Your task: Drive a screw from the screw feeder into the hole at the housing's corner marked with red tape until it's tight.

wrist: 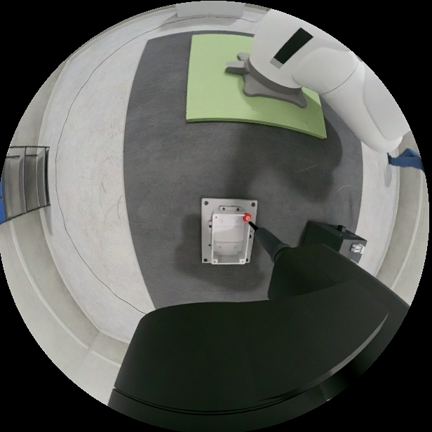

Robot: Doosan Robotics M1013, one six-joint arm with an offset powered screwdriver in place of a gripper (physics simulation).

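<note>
The light grey housing [205, 235] stands open-topped on the dark mat near the middle of the wrist view. Red tape [245, 215] marks its upper right corner. My screwdriver [251, 223] comes in from the lower right, and its thin black tip ends at the taped corner. A small pale spot shows at the tip, within the red tape; whether it is a screw or the hole's rim is too small to tell. The tip covers part of the corner, and contact cannot be made out. The black screw feeder [322, 235] stands to the right, partly hidden by the tool body.
The robot's white arm [335, 65] and its grey base [270, 92] stand on a green board [215, 107] at the top. Dark railings [27, 182] are at the far left. Part of a person in blue [409, 160] shows at the far right edge.
</note>
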